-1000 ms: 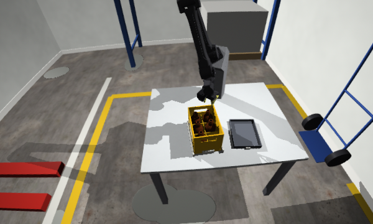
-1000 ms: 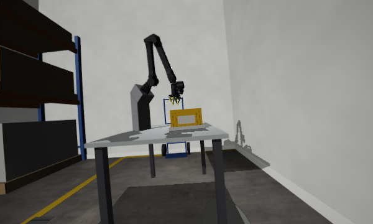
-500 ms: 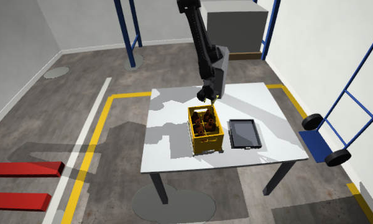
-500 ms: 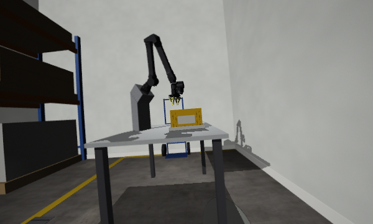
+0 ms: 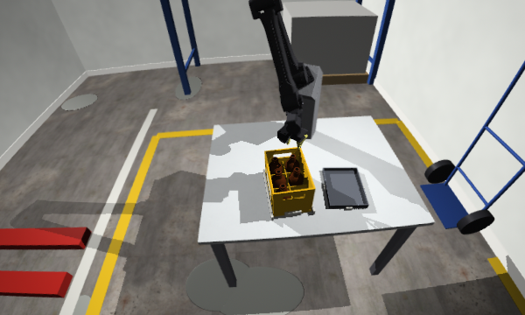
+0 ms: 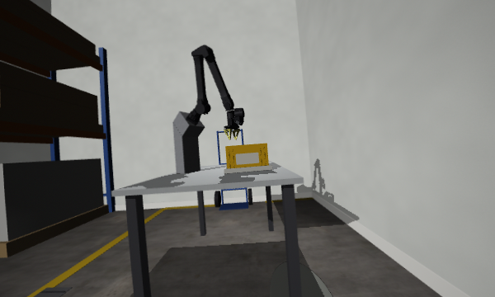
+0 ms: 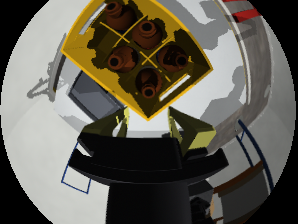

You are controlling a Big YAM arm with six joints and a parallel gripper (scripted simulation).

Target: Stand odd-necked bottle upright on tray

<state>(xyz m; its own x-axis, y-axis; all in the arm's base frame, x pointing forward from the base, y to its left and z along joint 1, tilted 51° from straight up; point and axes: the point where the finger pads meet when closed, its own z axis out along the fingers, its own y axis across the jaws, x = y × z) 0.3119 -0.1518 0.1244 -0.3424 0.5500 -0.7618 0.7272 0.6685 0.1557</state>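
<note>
Right now the brown bottle is 14 cm below my hand. The rest, counted from my hand: dark tray (22 cm below, 20 cm to the left, 19 cm ahead); crate (15 cm below, 7 cm to the right, 7 cm ahead).
</note>
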